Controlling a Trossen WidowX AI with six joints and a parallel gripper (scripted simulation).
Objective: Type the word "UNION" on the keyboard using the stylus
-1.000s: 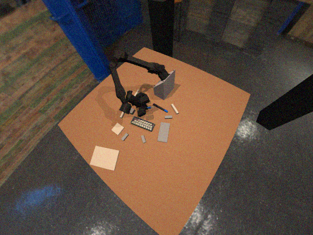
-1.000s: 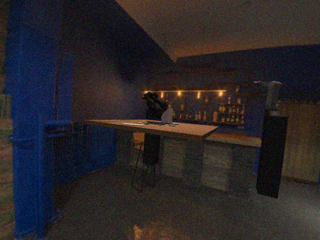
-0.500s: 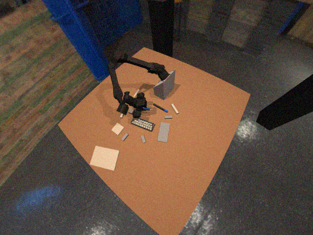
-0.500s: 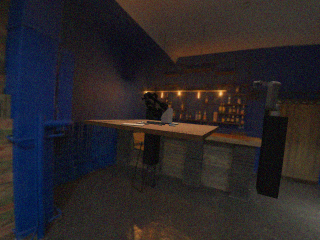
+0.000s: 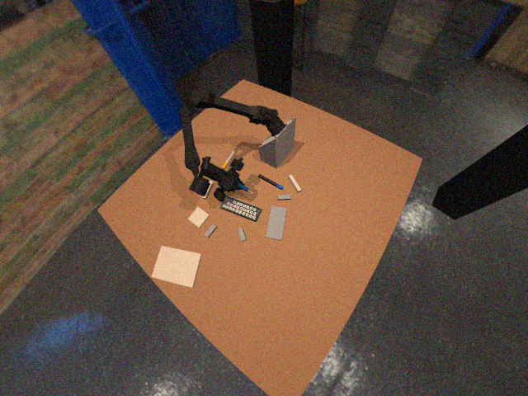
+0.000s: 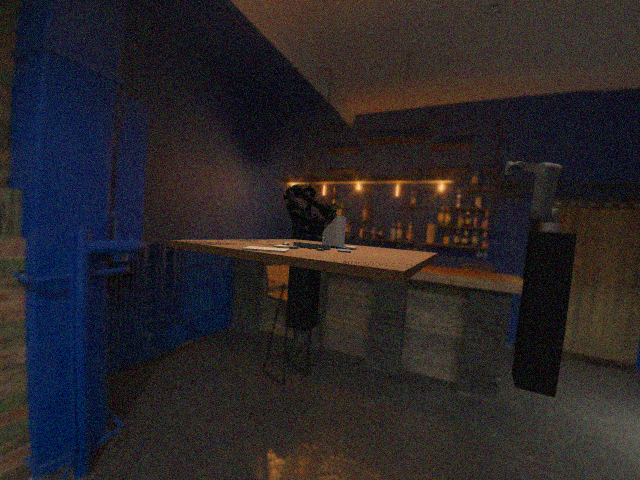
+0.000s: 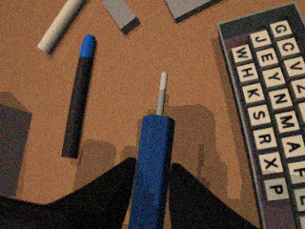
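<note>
The stylus is 10 mm to the left of my gripper tip. The rest, counted from my gripper tip: grey slab: 20 mm ahead, 210 mm to the left, 60 mm below; then small tan pad: 230 mm ahead, 90 mm to the right, 60 mm below; then large tan sheet: 450 mm ahead, 10 mm to the right, 60 mm below.
</note>
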